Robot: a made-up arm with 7 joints. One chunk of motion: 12 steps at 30 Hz.
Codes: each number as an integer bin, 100 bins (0 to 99) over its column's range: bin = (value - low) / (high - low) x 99, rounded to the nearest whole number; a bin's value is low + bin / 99 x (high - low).
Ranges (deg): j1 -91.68..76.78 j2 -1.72..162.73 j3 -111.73..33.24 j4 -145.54..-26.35 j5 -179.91..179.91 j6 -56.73..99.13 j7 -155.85..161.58
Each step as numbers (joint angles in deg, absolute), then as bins.
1 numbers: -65.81 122.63 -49.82 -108.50 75.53 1.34 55.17
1 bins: 15 75 42 31 70 37 66
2 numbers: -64.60 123.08 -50.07 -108.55 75.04 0.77 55.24
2 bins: 16 75 42 31 70 37 66
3 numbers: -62.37 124.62 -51.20 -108.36 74.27 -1.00 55.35
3 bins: 17 76 41 31 70 35 66
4 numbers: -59.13 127.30 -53.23 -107.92 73.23 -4.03 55.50
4 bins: 19 78 40 31 70 33 66
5 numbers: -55.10 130.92 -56.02 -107.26 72.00 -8.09 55.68
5 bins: 21 80 38 32 69 31 66
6 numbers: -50.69 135.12 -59.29 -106.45 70.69 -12.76 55.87
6 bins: 24 82 36 32 69 28 66
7 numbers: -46.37 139.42 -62.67 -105.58 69.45 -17.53 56.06
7 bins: 27 85 34 33 69 25 66
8 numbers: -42.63 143.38 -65.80 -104.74 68.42 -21.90 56.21
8 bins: 29 87 31 34 68 22 66
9 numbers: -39.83 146.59 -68.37 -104.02 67.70 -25.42 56.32
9 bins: 30 89 30 34 68 20 66
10 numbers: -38.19 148.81 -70.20 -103.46 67.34 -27.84 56.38
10 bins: 31 91 28 35 68 18 66
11 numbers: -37.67 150.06 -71.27 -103.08 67.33 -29.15 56.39
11 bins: 32 91 28 35 68 18 66
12 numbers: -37.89 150.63 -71.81 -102.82 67.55 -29.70 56.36
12 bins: 32 92 27 35 68 17 66
